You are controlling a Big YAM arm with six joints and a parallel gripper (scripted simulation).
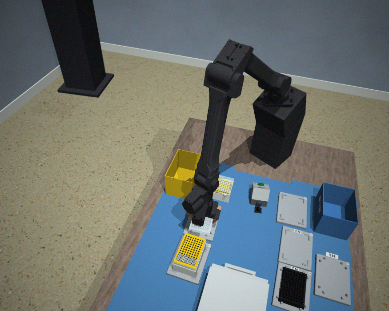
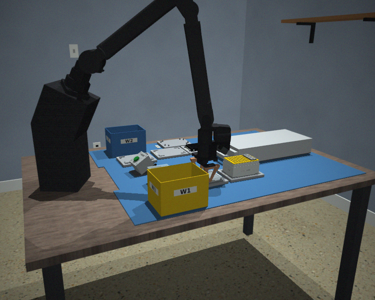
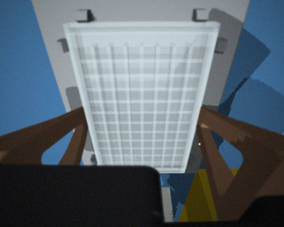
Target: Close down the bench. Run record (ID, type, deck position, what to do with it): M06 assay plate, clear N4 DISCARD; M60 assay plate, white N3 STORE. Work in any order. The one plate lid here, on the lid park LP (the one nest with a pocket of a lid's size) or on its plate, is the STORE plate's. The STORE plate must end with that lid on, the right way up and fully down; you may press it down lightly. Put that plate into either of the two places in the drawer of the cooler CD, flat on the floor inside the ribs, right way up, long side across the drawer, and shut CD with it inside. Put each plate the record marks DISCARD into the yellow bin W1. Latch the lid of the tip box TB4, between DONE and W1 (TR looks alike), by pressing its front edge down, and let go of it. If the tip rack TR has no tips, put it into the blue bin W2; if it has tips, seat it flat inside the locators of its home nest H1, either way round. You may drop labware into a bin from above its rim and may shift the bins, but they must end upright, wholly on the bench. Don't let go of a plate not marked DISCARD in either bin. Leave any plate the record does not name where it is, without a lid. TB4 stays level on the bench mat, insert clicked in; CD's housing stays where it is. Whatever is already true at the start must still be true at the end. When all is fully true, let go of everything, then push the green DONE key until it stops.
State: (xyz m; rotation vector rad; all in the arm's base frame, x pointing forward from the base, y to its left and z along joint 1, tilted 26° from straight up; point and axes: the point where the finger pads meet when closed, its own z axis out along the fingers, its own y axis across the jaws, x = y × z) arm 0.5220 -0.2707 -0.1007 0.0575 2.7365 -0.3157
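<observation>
My gripper is now right at the clear assay plate M06. Round my hand: nest N2 (180 mm ahead, 20 mm to the right, 20 mm below); tip rack TR (170 mm ahead, 30 mm to the right, 30 mm above); nest N4 (20 mm below).
</observation>
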